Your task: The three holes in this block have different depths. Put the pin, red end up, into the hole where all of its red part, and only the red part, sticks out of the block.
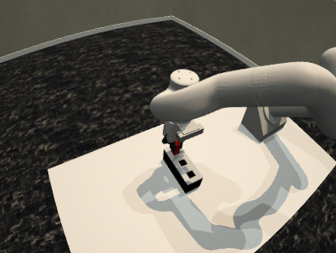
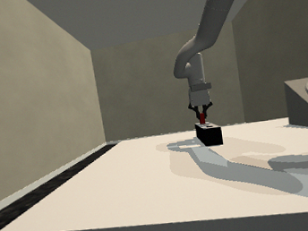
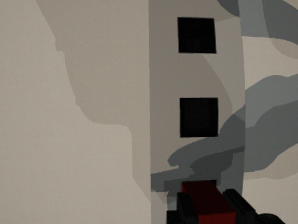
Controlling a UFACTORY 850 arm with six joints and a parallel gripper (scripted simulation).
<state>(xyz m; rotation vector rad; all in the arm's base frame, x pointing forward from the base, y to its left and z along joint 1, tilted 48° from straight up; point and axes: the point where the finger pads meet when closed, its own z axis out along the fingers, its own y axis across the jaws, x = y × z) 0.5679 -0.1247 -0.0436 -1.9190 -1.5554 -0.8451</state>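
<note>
Right now the black block is 1 cm ahead of my hand, 6 cm to the left of it and 8 cm below it. The rest, counted from my hand: pin: 1 cm below.
</note>
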